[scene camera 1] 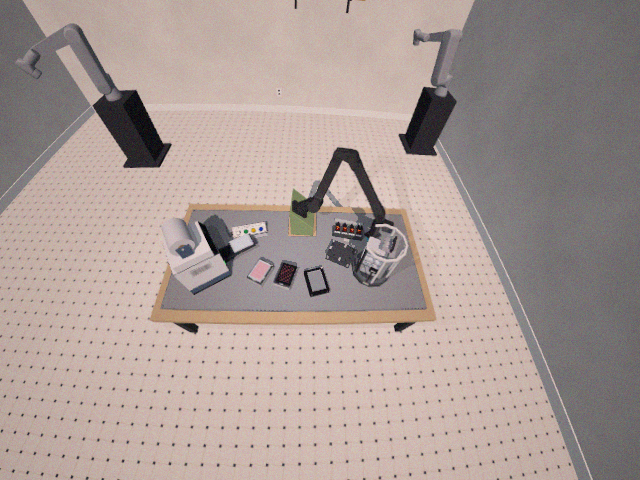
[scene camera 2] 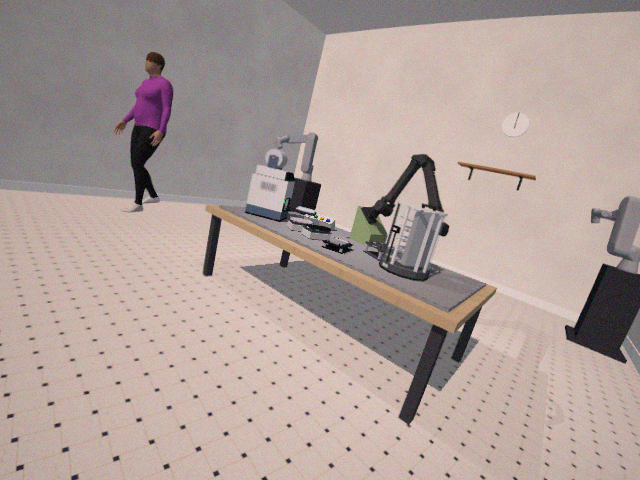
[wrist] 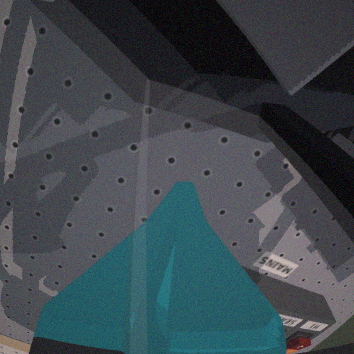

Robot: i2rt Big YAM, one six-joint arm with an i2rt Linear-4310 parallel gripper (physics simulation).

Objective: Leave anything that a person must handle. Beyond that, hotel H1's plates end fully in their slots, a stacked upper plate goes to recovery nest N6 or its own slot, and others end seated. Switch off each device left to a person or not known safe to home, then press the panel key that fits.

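Places are measured from the arm's base along level axes (x right, y ahead, z up), in metres.
Pixels of known places: gripper, fingertip midpoint: (wrist: 185, 192); arm's base at its link origin: (scene camera 1: 299, 209) (scene camera 2: 368, 215).
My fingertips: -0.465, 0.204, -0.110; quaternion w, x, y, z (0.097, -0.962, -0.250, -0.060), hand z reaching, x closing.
For each thing: its top centre in the pictures, then the offset to it from my fingertips, as dx, dy, dz.
- hotel at its top centre: (scene camera 2: 423, 203) (scene camera 1: 387, 240) -0.004, +0.148, +0.287
- key panel at its top centre: (scene camera 1: 248, 226) (scene camera 2: 320, 215) +0.799, -0.130, +0.018
- pink-topped plate at its top centre: (scene camera 1: 259, 270) (scene camera 2: 301, 219) +0.699, +0.182, +0.004
- dark red-patterned plate at its top centre: (scene camera 2: 318, 225) (scene camera 1: 286, 273) +0.538, +0.206, +0.012
- black-rimmed frame at its top centre: (scene camera 2: 338, 241) (scene camera 1: 316, 280) +0.356, +0.237, -0.023
- white machine at its top centre: (scene camera 1: 175, 228) (scene camera 2: 280, 150) +1.044, +0.157, +0.390
- pale plate at its top centre: (scene camera 1: 240, 241) (scene camera 2: 306, 208) +0.824, +0.013, +0.053
- flat black holder at its top centre: (scene camera 2: 382, 244) (scene camera 1: 341, 250) +0.190, +0.049, +0.010
My gripper (scene camera 1: 296, 207) (scene camera 2: 368, 214) (wrist: 185, 186) is shut and empty, at the green panel (scene camera 1: 301, 225) (scene camera 2: 363, 227); its teal fingers fill the lower wrist view. The hotel (scene camera 1: 381, 258) (scene camera 2: 414, 237), a white-barred cage, stands at the table's right; its plates are too small to judge. The mains switch box (scene camera 1: 347, 229) (wrist: 300, 300) has several red-lit switches; SEAL and H1 labels show in the wrist view. The key panel (scene camera 1: 249, 229) (scene camera 2: 321, 220) has coloured keys. A pink-topped plate (scene camera 1: 260, 270), a dark red-patterned plate (scene camera 1: 285, 273) and a black-rimmed frame (scene camera 1: 316, 281) lie in front.
A white machine (scene camera 1: 196, 260) (scene camera 2: 268, 193) with a roll on top stands at the left, a pale plate (scene camera 1: 241, 243) beside it. A flat black holder (scene camera 1: 341, 252) lies left of the hotel. A person (scene camera 2: 149, 105) in purple stands beyond the table. Two grey arms stand on black pedestals behind.
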